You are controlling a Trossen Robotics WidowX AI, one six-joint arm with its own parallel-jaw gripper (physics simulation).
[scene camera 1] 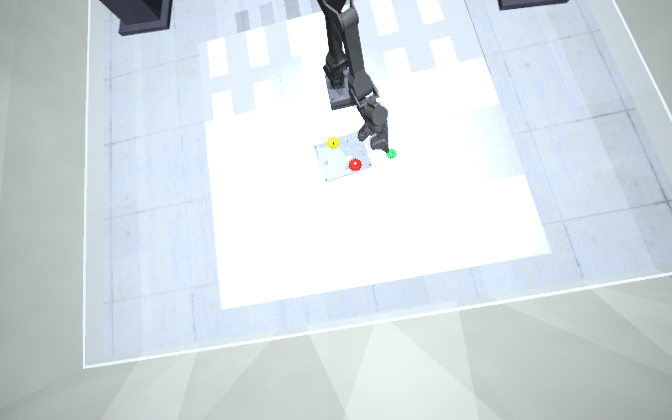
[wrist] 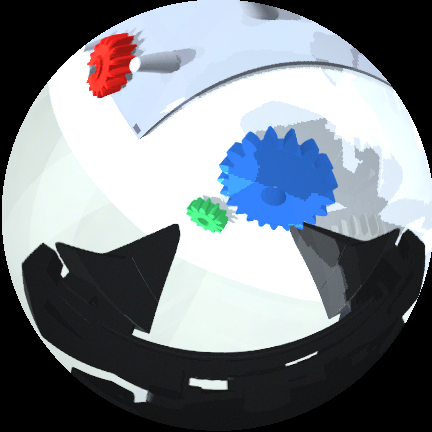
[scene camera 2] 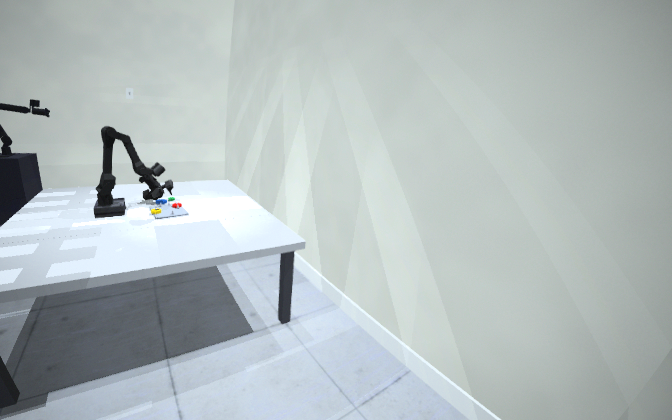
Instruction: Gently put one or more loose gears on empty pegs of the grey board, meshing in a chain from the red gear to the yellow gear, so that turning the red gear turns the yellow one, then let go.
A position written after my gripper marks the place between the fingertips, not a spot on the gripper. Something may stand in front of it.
Observation:
A blue gear (wrist: 304, 181), a green gear (wrist: 204, 213) and a white gear (wrist: 363, 229) rest on the table. Further things: my gripper (wrist: 236, 227).

